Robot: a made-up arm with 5 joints.
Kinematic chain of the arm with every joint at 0, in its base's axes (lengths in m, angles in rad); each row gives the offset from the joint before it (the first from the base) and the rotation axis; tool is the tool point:
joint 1: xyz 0 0 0.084 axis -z
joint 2: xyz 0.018 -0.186 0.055 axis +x
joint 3: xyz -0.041 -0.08 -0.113 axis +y
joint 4: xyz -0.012 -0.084 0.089 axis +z
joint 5: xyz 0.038 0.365 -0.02 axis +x
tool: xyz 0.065 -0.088 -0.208
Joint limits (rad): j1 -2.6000..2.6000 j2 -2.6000..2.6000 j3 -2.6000..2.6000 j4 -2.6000..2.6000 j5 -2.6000..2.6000
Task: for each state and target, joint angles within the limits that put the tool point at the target. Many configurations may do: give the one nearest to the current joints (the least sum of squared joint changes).
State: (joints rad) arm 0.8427 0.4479 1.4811 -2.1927 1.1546
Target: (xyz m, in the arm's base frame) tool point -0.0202 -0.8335 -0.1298
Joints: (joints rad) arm -0.0817 -0.1187 1.3004 -2.4766 0.9439
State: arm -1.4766 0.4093 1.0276 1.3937 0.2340
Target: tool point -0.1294 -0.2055 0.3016
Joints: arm -0.9070 0.2336 1.2868 0.8824 0.7349
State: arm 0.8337 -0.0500 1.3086 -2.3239 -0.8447
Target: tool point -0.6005 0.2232 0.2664
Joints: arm 1.7056 -0.6435 1.4252 -2.5842 -0.1521
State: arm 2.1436 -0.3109 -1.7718 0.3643 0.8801
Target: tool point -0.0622 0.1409 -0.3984
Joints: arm 2.3546 -0.4339 -1.2565 0.8571 1.2563
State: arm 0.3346 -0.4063 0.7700 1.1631 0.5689
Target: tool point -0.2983 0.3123 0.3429
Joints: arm 1.0475 -0.4962 0.9116 1.4955 1.0556
